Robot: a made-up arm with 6 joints. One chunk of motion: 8 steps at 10 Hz.
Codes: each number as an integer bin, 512 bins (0 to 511) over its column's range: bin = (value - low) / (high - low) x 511, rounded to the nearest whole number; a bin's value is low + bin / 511 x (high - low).
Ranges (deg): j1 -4..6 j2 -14..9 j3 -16..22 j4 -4..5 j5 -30..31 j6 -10..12
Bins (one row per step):
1: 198 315 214 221 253 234
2: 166 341 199 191 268 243
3: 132 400 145 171 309 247
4: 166 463 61 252 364 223
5: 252 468 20 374 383 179
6: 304 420 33 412 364 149
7: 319 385 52 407 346 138
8: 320 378 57 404 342 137
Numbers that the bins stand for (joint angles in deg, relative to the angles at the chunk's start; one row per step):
1: -0.13 0.18 -0.09 -0.11 0.20 0.07
2: -0.75 1.35 -1.20 -0.64 1.99 0.46
3: -1.42 4.00 -5.22 -0.99 6.89 0.63
4: -0.75 6.84 -11.46 0.44 13.45 -0.40
5: 0.93 7.06 -14.51 2.59 15.72 -2.29
6: 1.95 4.90 -13.55 3.26 13.45 -3.59
7: 2.24 3.33 -12.13 3.17 11.30 -4.06
8: 2.26 3.01 -11.76 3.12 10.83 -4.10

